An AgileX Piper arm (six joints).
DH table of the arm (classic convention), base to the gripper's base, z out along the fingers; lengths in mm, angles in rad. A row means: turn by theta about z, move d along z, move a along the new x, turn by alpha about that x. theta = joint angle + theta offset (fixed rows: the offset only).
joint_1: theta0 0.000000, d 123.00, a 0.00, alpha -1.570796
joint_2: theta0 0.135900, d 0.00, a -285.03, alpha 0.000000
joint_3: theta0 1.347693, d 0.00, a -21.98, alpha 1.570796
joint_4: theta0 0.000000, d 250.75, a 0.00, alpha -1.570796
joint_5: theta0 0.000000, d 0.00, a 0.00, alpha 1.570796
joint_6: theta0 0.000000, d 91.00, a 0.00, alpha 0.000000
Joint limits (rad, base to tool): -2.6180..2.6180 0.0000..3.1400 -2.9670..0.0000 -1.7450..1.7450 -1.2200..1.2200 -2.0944..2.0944
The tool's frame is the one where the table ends.
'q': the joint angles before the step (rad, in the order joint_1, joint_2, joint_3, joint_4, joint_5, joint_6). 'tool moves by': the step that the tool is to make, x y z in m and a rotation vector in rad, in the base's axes. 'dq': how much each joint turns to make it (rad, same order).
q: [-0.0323, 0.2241, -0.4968, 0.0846, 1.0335, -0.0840]
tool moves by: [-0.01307, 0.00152, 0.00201, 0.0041, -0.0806, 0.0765]
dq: [0.0854, -0.0814, -0.0001, -0.0061, 0.0001, 0.0110]
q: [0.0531, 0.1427, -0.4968, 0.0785, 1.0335, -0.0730]
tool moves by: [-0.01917, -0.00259, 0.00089, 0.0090, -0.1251, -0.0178]
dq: [0.0034, -0.1257, 0.0012, -0.0200, -0.0023, 0.0227]
